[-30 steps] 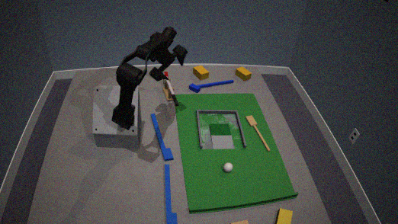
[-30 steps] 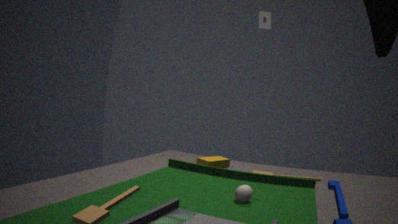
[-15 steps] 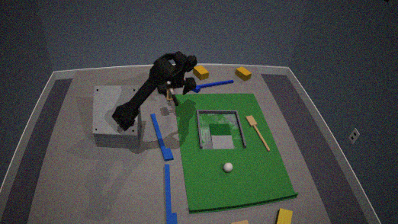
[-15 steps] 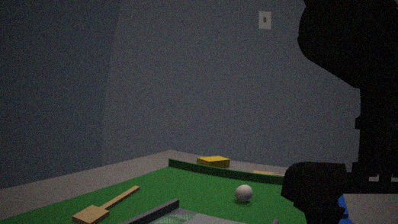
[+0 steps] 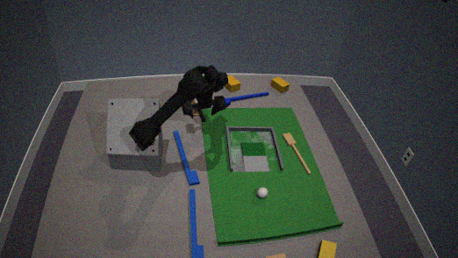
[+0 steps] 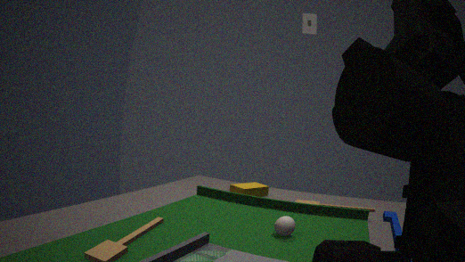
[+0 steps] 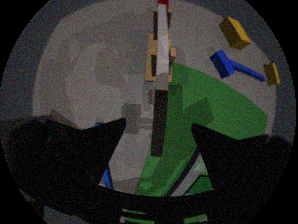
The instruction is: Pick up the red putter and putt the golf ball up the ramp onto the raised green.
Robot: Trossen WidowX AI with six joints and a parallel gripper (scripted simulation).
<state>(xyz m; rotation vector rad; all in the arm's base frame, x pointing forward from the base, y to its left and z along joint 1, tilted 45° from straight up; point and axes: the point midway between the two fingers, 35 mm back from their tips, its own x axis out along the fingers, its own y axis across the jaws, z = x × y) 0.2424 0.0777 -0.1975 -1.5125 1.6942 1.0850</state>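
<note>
The red putter lies 11 cm to the left of my gripper tip and 2 cm behind it. Also, from my gripper tip: white golf ball: 42 cm to the right, 17 cm ahead, 3 cm below; blue putter: 25 cm ahead, 18 cm to the left, 4 cm below; yellow block: 74 cm to the right, 33 cm ahead, 4 cm below.
</note>
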